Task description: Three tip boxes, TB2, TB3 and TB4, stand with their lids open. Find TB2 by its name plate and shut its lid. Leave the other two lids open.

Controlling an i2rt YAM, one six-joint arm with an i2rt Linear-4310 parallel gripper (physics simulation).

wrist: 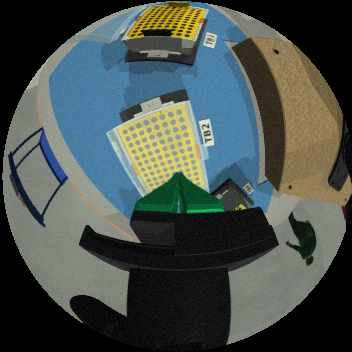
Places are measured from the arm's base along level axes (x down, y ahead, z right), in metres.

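Where they show: gripper, between the fingertips: (178, 176).
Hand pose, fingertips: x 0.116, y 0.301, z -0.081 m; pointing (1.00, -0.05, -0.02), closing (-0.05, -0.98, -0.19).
After its pixels a point has its place.
TB2 (161, 135) {x 0.116, y 0.307, z -0.032 m}, with its name plate (206, 132) {x 0.191, y 0.247, z -0.061 m} beside it, lies in the middle of the wrist view. Its yellow tip grid looks pale under a clear lid that lies flat over it, so the lid appears shut. TB3 (167, 22), with its name plate (210, 40) {x 0.191, y 0.206, z 0.118 m}, is at the top; its grid is bright and uncovered, and its clear lid (107, 30) stands open at the upper left. A small part of TB4 (231, 195) {x 0.163, y 0.206, z -0.190 m} shows at the lower right; its lid is not clear to see. My green-tipped gripper (178, 176) {x 0.116, y 0.301, z -0.081 m} is shut and empty, in front of TB2's near end and hiding it.
A large brown speckled block (312, 115) {x 0.086, y 0.094, z 0.002 m} stands along the right of the blue surface (77, 100) {x 0.193, y 0.458, z 0.077 m}. A dark item (340, 170) is at the far right edge. A blue framed object (55, 157) stands on the grey floor at left. A small figure in green (306, 235) shows at lower right.
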